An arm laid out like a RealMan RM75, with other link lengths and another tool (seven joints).
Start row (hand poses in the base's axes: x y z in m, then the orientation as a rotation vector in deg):
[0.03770, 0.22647, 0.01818, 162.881, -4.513, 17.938]
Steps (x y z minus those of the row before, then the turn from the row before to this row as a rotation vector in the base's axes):
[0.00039, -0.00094, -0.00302, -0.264, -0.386, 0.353]
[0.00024, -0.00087, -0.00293, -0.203, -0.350, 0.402]
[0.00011, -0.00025, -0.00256, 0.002, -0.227, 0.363]
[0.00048, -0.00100, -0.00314, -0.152, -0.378, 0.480]
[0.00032, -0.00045, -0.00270, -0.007, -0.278, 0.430]
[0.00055, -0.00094, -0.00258, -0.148, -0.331, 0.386]
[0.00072, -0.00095, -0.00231, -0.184, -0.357, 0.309]
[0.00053, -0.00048, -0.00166, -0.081, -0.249, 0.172]
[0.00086, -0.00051, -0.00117, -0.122, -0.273, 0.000]
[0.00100, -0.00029, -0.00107, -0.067, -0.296, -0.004]
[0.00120, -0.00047, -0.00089, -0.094, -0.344, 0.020]
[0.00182, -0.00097, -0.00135, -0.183, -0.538, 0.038]
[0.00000, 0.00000, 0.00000, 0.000, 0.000, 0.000]
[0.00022, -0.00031, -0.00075, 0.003, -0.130, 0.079]
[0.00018, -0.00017, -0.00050, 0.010, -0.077, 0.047]
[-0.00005, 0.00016, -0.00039, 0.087, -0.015, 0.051]
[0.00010, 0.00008, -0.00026, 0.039, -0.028, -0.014]
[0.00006, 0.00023, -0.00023, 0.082, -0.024, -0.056]
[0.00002, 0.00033, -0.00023, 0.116, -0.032, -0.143]
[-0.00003, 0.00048, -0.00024, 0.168, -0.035, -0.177]
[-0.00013, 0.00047, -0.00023, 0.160, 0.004, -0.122]
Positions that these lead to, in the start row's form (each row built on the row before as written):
[0.03809, 0.22553, 0.01516, 162.611, -4.044, 18.549]
[0.03833, 0.22466, 0.01223, 162.409, -3.510, 19.121]
[0.03844, 0.22441, 0.00967, 162.420, -3.043, 19.522]
[0.03892, 0.22341, 0.00653, 162.267, -2.413, 20.152]
[0.03924, 0.22296, 0.00383, 162.264, -1.861, 20.639]
[0.03979, 0.22202, 0.00125, 162.104, -1.355, 21.180]
[0.04051, 0.22107, -0.00106, 161.893, -0.957, 21.736]
[0.04104, 0.22059, -0.00272, 161.786, -0.750, 22.118]
[0.04190, 0.22008, -0.00389, 161.614, -0.783, 22.491]
[0.04290, 0.21979, -0.00496, 161.490, -0.838, 22.901]
[0.04410, 0.21932, -0.00585, 161.332, -0.863, 23.381]
[0.04592, 0.21835, -0.00720, 161.047, -0.886, 24.127]
[0.04592, 0.21835, -0.00720, 161.047, -0.886, 24.127]
[0.04614, 0.21804, -0.00795, 161.033, -0.804, 24.328]
[0.04632, 0.21787, -0.00845, 161.033, -0.757, 24.448]
[0.04627, 0.21803, -0.00884, 161.122, -0.707, 24.490]
[0.04637, 0.21811, -0.00910, 161.153, -0.741, 24.530]
[0.04643, 0.21834, -0.00933, 161.222, -0.843, 24.560]
[0.04645, 0.21867, -0.00956, 161.311, -1.076, 24.585]
[0.04642, 0.21915, -0.00980, 161.446, -1.369, 24.612]
[0.04629, 0.21962, -0.01003, 161.588, -1.575, 24.596]

